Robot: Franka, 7 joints.
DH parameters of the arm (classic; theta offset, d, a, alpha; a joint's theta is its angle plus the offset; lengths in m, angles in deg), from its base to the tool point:
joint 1: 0 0.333 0 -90
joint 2: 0 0 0 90
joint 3: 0 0.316 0.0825 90
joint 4: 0 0 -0.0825 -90
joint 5: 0 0.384 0 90
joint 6: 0 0 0.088 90
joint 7: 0 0.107 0 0
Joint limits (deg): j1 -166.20..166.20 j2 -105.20..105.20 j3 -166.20..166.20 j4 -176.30..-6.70 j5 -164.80..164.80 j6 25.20..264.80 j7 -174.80..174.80
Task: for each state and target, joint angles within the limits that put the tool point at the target. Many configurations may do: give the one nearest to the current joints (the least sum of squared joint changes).
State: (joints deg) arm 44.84 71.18 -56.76 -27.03 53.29 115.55 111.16
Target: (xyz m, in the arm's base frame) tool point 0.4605 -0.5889 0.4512
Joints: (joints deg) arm -8.03 61.80 -79.48 -68.48 46.57 108.84 111.16
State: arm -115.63 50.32 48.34 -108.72 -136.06 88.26 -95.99
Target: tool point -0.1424 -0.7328 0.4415
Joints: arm -126.51 41.64 44.13 -84.12 -139.97 89.17 -95.99
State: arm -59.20 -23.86 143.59 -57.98 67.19 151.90 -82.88
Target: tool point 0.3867 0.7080 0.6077
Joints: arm -102.85 -54.94 138.36 -35.55 62.49 148.63 -82.88
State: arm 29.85 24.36 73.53 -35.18 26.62 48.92 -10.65
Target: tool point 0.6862 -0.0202 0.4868
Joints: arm -23.22 58.98 45.42 -29.63 15.22 51.52 -10.65
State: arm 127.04 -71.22 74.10 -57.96 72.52 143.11 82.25
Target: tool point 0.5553 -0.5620 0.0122
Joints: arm 154.63 -105.20 111.67 -32.25 74.01 137.50 82.25
